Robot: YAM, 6 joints.
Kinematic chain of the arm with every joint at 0, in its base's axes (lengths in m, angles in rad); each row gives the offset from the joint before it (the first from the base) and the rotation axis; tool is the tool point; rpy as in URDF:
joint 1: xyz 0 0 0.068 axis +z
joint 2: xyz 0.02 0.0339 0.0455 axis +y
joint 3: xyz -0.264 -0.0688 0 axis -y
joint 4: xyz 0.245 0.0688 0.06 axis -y
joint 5: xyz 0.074 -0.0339 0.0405 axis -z
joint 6: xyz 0.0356 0 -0.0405 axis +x
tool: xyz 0 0 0 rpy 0 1.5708 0
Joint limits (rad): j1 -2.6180..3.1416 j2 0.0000..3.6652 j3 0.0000..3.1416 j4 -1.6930..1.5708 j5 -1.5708..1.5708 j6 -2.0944..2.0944
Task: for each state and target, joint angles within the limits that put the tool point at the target. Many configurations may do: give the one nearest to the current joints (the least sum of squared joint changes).
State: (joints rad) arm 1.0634 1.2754 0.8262 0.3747 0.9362 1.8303
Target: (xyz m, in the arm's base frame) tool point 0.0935 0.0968 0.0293
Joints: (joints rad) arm 1.0044 1.7564 0.1401 0.1935 0.8590 1.8303
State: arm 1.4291 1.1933 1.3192 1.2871 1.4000 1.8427
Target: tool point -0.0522 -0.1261 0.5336
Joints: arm 0.9174 0.5539 1.3743 1.4409 1.4218 1.8427
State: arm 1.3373 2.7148 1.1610 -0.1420 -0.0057 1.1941
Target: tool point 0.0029 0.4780 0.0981
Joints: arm 1.5630 2.2792 1.4818 -0.0545 -0.0230 1.1941
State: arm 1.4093 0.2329 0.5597 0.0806 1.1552 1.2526
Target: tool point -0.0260 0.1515 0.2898
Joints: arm 1.9407 0.6351 0.4934 0.0861 1.0307 1.2526
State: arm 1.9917 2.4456 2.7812 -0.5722 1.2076 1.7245
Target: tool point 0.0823 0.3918 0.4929
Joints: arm 1.4497 2.0550 2.5966 -0.9350 1.3058 1.7245
